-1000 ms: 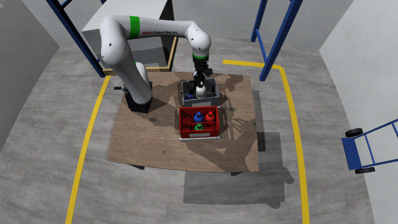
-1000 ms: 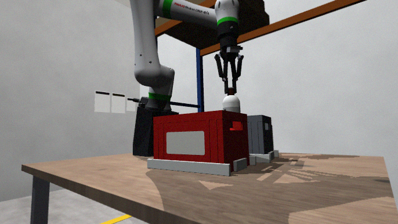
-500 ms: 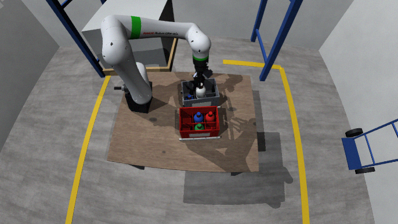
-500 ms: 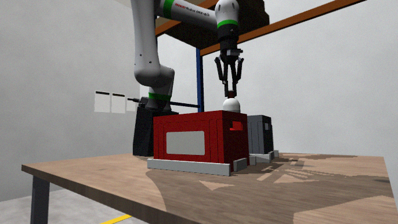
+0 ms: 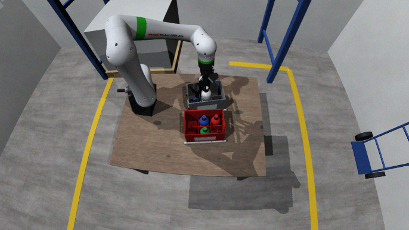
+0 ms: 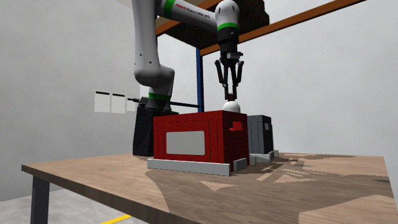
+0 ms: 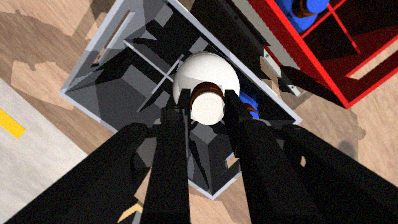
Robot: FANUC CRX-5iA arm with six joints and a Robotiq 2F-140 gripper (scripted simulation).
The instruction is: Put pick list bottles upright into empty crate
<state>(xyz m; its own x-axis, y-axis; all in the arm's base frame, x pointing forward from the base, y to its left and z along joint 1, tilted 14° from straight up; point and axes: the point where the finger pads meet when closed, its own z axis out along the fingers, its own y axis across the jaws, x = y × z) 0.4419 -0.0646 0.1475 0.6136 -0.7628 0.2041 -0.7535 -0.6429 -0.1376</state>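
Now: hand 8 cm above the white bottle. Also, from my hand: grey crate 4 cm to the left, 20 cm below; red bottle 5 cm ahead, 17 cm to the right, 20 cm below; blue bottle 9 cm behind, 20 cm below.
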